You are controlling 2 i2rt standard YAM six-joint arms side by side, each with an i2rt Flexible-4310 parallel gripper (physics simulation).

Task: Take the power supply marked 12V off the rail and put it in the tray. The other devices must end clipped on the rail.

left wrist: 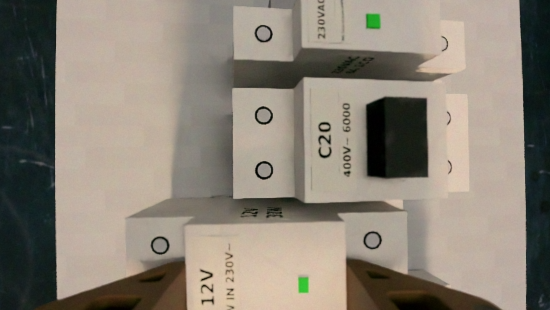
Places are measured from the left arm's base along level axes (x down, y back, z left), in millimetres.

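Pixels of known places: left gripper, fingertip midpoint: [267,274].
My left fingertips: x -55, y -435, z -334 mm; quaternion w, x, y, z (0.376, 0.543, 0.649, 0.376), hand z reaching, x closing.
For each thing: its middle in the pictures, then the offset to it from my left fingertips. "spot": a spot on its surface instead. Level surfaces: height alone.
- power supply marked 12V, body centre: [280,252] dx +18, dy +7, dz -1 mm
- C20 breaker, body centre: [360,144] dx +14, dy +34, dz -44 mm
- device marked 230VAC, body centre: [352,54] dx +20, dy +31, dz -79 mm
- pale panel, surface spot: [115,125] spot: dx +50, dy -67, dz -46 mm
- Dark surface, surface height: dx +70 mm
The power supply marked 12V [265,250] is at the bottom of the left wrist view, its green square showing and part of its printed side face visible. My left gripper [267,274] is shut on its raised middle body, one finger on each side. The supply sits offset to the left of the C20 breaker [332,140], which has a black block. Above the breaker is the device marked 230VAC [340,30], cut off by the top edge. The rail is hidden behind the devices, so clipping cannot be seen. The tray and my right gripper do not show.
A pale panel [115,125] lies behind the devices, with a shadow left of the breaker. Dark surface [27,200] shows beyond its left and right edges. The breaker stands close beside the upper edge of the 12V supply.
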